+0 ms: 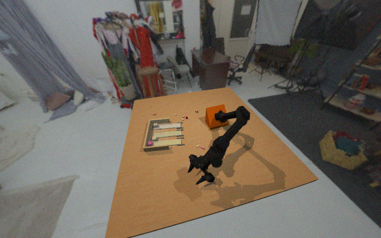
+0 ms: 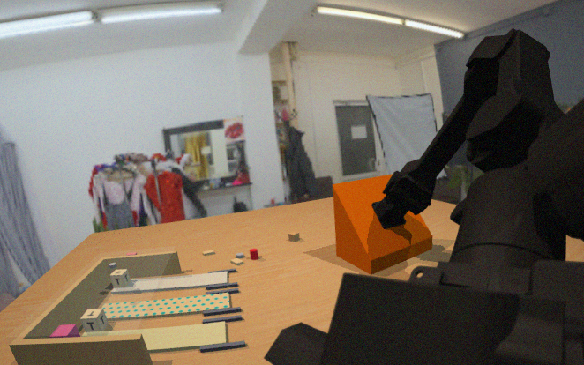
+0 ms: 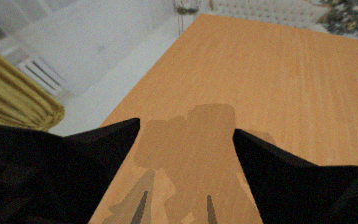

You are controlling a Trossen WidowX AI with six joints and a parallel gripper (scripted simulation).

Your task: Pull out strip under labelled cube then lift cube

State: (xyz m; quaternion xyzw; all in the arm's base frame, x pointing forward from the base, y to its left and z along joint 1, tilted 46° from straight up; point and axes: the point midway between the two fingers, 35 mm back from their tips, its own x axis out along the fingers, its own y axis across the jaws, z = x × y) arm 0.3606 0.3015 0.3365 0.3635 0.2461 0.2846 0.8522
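Now: the red cylinder 12 cm behind my gripper tip, 62 cm to the right of it and 9 cm below it. Also, from my gripper tip: grey cylinder: 9 cm behind, 65 cm to the right, 10 cm below.
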